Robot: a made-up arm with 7 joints. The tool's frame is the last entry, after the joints.
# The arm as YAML. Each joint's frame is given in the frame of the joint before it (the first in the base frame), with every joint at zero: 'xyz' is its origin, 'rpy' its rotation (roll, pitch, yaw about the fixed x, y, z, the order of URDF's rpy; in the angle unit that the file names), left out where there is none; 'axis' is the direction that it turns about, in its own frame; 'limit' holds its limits. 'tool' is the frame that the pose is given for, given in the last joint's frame.
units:
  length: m
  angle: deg
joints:
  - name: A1
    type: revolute
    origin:
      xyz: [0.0, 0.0, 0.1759]
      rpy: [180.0, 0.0, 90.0]
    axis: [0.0, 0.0, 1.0]
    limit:
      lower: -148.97
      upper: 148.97
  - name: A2
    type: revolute
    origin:
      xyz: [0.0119, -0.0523, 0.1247]
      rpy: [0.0, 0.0, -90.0]
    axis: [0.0, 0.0, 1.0]
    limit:
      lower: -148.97
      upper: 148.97
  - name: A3
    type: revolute
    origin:
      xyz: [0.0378, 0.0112, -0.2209]
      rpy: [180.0, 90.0, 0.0]
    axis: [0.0, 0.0, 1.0]
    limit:
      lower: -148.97
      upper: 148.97
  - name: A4
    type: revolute
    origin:
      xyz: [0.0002, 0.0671, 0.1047]
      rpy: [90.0, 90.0, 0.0]
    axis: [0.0, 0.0, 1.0]
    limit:
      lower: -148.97
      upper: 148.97
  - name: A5
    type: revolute
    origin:
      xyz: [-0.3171, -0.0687, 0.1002]
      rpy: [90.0, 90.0, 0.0]
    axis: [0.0, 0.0, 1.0]
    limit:
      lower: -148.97
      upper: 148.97
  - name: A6
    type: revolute
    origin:
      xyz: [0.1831, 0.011, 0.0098]
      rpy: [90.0, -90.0, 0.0]
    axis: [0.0, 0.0, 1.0]
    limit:
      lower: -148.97
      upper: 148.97
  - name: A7
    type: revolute
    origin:
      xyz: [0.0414, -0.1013, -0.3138]
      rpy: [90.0, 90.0, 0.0]
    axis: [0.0, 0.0, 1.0]
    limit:
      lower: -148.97
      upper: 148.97
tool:
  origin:
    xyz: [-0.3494, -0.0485, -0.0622]
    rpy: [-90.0, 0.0, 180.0]
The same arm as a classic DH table. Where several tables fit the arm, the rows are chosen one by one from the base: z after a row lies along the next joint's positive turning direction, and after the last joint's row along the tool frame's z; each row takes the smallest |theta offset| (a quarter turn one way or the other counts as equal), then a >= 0, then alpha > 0; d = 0 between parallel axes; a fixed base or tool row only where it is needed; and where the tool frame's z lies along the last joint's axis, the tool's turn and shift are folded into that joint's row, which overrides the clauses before.
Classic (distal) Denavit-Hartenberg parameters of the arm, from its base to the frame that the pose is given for. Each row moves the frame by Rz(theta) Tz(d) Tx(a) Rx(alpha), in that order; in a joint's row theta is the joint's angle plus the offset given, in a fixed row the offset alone. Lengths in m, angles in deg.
base (fixed): a 0, alpha 180, d 0, theta offset 0
A1: a -0.0536, alpha 0, d 0, theta offset 12.82
A2: a -0.0112, alpha 90, d -0.2721, theta offset 77.18
A3: a 0.0002, alpha 90, d 0.0669, theta offset -90
A4: a 0.3171, alpha -90, d 0.0331, theta offset 90
A5: a 0.1831, alpha 90, d 0.0785, theta offset 90
A6: a 0.0414, alpha 90, d -0.3248, theta offset 90
A7: a 0.3494, alpha -90, d 0.0391, theta offset 90
tool (fixed): a 0, alpha 0, d 0.0485, theta offset 0
Joint limits (deg, base to tool): -148.97..148.97 -148.97..148.97 -148.97..148.97 -148.97..148.97 -148.97..148.97 -148.97..148.97 -148.97..148.97

